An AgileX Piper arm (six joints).
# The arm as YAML. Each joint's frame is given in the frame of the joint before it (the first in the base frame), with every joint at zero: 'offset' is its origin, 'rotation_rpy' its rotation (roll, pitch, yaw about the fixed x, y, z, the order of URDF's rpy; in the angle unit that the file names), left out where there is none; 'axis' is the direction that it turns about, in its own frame. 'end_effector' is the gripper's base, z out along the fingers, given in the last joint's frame.
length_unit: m
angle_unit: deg
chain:
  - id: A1
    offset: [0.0, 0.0, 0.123]
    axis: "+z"
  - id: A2
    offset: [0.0, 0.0, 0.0]
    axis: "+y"
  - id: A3
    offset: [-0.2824, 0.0, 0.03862]
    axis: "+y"
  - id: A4
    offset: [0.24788, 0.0, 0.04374]
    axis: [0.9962, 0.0, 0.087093]
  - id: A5
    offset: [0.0, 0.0, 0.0]
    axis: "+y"
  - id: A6
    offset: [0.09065, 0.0, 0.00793]
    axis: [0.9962, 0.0, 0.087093]
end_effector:
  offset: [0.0, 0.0, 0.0]
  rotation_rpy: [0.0, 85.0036, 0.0]
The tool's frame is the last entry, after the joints.
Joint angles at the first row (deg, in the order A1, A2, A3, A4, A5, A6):
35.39, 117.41, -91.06, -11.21, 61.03, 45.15
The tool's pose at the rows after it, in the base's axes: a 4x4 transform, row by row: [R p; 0 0 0 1], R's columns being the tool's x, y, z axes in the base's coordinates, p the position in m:
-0.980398, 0.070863, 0.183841, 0.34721; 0.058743, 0.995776, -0.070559, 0.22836; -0.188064, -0.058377, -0.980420, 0.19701; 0, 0, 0, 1
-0.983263, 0.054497, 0.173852, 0.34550; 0.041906, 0.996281, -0.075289, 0.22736; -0.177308, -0.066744, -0.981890, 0.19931; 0, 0, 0, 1
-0.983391, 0.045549, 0.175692, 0.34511; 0.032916, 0.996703, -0.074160, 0.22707; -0.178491, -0.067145, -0.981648, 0.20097; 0, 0, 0, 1
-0.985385, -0.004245, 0.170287, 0.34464; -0.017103, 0.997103, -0.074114, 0.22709; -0.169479, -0.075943, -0.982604, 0.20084; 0, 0, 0, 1
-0.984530, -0.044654, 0.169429, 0.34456; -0.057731, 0.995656, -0.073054, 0.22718; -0.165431, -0.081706, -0.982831, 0.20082; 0, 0, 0, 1
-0.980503, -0.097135, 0.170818, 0.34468; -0.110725, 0.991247, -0.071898, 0.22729; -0.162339, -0.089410, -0.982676, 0.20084; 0, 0, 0, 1
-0.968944, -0.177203, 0.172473, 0.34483; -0.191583, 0.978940, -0.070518, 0.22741; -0.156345, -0.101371, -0.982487, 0.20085; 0, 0, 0, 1
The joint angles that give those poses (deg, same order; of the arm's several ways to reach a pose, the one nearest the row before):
35.39, 117.25, -91.06, -10.62, 62.87, 43.51
35.39, 116.91, -91.07, -10.40, 63.82, 42.34
35.39, 116.68, -91.06, -10.40, 63.93, 41.80
35.39, 116.68, -91.07, -10.18, 64.16, 38.80
35.39, 116.68, -91.06, -10.09, 64.16, 36.42
35.39, 116.68, -91.06, -10.09, 64.06, 33.37
35.39, 116.68, -91.06, -10.09, 63.93, 28.68

